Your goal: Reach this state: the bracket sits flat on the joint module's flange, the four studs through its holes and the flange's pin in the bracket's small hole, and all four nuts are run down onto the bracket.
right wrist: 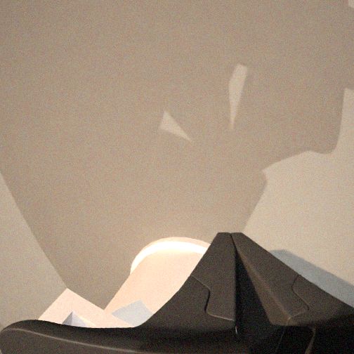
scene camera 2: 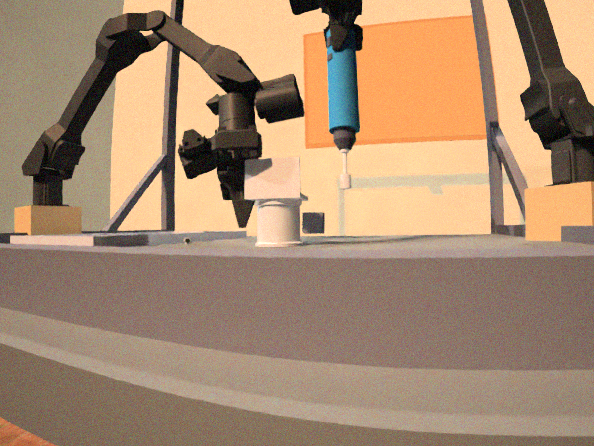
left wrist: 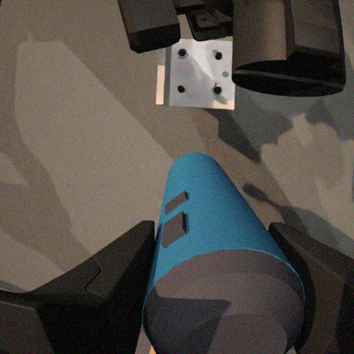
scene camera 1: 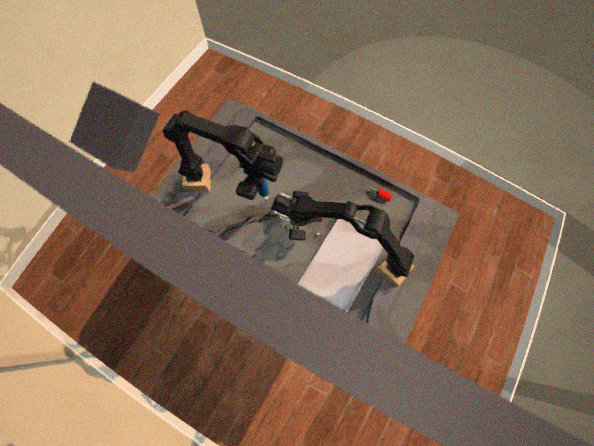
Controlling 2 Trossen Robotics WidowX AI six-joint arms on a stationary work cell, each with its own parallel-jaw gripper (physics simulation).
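Pixels of known places: left gripper, between the fingertips: [scene camera 2: 337, 58] [scene camera 1: 262, 181]; right gripper, between the fingertips: [scene camera 2: 242, 227]; left arm's base, origin of its link: [scene camera 1: 194, 174]; right arm's base, origin of its link: [scene camera 1: 397, 266].
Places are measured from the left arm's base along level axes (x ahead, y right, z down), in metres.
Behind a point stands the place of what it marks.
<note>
The white L-shaped bracket [scene camera 2: 272, 179] @(y 0.125, x 0.395, z -0.011 m) [left wrist: 200, 75] sits on the white joint module [scene camera 2: 278, 222] @(y 0.130, x 0.388, z 0.042 m) [right wrist: 162, 272], its plate upright on one side. In the left wrist view, dark stud ends show in its four holes; nut-like rings surround the upper-left and lower-right ones. A small loose nut [scene camera 1: 317, 234] @(y 0.255, x 0.507, z 0.063 m) [scene camera 2: 187, 240] @(y 0.251, x 0.507, z 0.067 m) lies on the table. My left gripper [scene camera 2: 344, 40] @(y 0.132, x 0.301, z -0.187 m) [left wrist: 211, 233] is shut on the blue nut driver [scene camera 1: 263, 187] @(y 0.147, x 0.305, z -0.172 m), held upright, socket [scene camera 2: 345, 180] @(y 0.111, x 0.305, z -0.010 m) down, above the table. My right gripper [scene camera 2: 243, 225] @(y 0.183, x 0.428, z 0.048 m) [right wrist: 227, 243] is shut, empty, pointing down low beside the joint module.
A white panel [scene camera 1: 342, 265] @(y 0.385, x 0.602, z 0.068 m) [scene camera 2: 52, 239] @(y 0.204, x 0.699, z 0.061 m) lies near the right arm's base. A red cylinder [scene camera 1: 384, 195] @(y 0.096, x 0.801, z 0.041 m) lies farther back. A small dark block [scene camera 2: 313, 222] @(y 0.497, x 0.229, z 0.040 m) shows behind the joint module. The right arm's wrist hangs close over the bracket.
</note>
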